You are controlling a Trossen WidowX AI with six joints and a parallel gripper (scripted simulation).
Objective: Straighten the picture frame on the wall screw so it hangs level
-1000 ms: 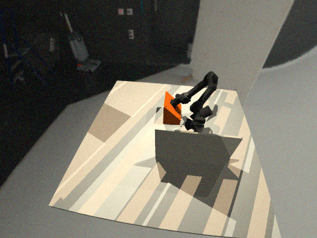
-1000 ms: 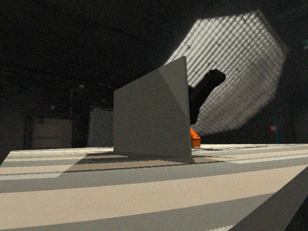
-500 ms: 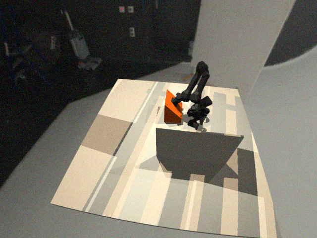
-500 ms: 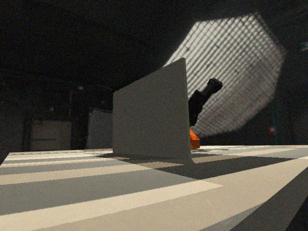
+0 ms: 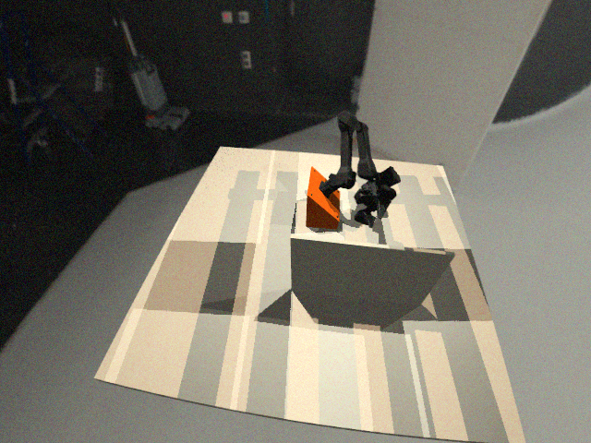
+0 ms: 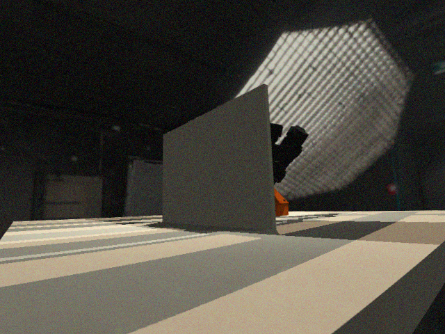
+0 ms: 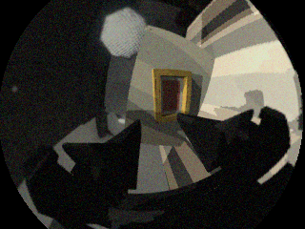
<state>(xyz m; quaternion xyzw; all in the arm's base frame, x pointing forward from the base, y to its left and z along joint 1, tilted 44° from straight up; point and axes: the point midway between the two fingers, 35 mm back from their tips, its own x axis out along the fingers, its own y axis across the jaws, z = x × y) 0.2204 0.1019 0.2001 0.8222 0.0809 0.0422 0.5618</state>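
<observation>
Now: the picture frame 150 mm ahead of my gripper tip, 10 mm to the right of it and 70 mm below it. From my gripper tip the other things lie so: wall panel: 160 mm ahead, 10 mm to the right, 70 mm below.
</observation>
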